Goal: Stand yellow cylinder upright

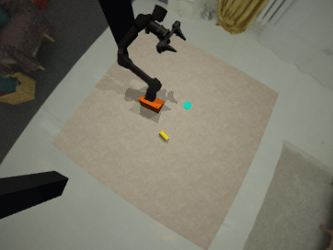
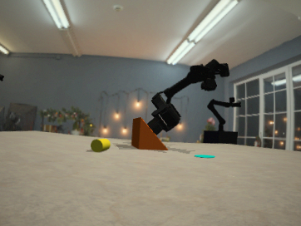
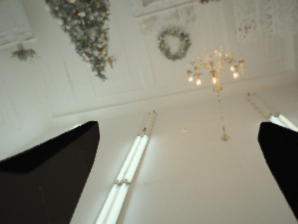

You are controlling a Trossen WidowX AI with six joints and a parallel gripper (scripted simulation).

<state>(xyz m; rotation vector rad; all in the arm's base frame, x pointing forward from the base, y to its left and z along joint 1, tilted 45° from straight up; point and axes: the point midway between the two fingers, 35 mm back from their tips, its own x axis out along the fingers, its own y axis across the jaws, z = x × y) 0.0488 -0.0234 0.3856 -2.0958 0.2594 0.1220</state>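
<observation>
My gripper tip is 8 cm short of the yellow cylinder, 44 cm to the left of it and 32 cm above it. From my gripper tip the other things lie so: cyan circle (16 cm ahead, 17 cm to the right, 33 cm below).
</observation>
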